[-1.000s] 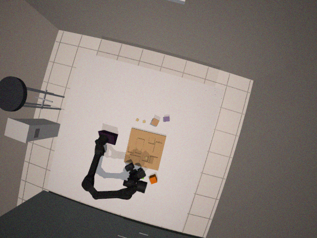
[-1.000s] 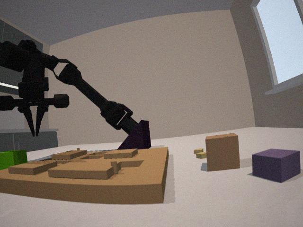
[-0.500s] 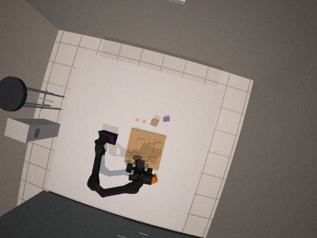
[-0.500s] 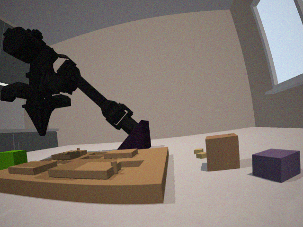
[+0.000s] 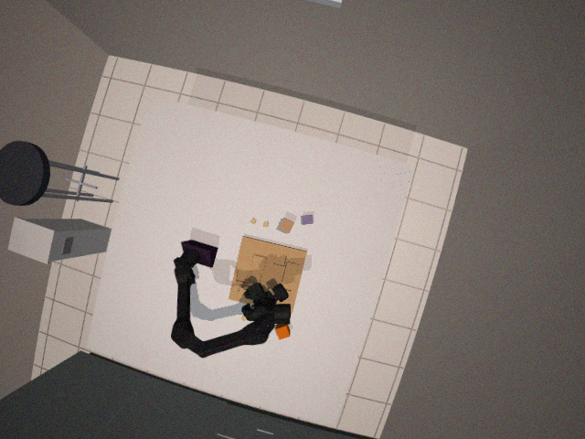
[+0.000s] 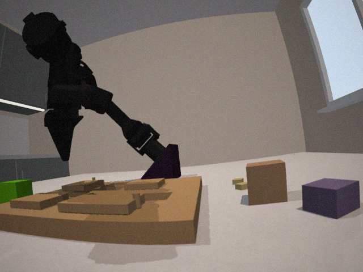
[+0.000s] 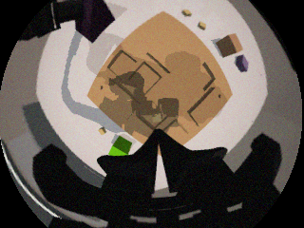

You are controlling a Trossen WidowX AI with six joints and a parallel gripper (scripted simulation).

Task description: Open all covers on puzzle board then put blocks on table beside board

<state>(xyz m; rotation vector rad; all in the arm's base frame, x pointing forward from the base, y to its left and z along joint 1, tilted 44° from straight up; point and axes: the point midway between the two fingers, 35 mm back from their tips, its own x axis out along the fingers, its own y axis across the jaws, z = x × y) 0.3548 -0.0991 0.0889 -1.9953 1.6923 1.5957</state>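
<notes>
Right now the tan puzzle board is 6 cm below my gripper tip, 5 cm to the left of it and 1 cm behind it. From my gripper tip the other things lie so: orange block (17 cm to the right, 8 cm ahead, 6 cm below); then brown block (30 cm to the left, 6 cm below, 4 cm ahead); then green block (15 cm to the right, 6 cm below, 2 cm behind).
</notes>
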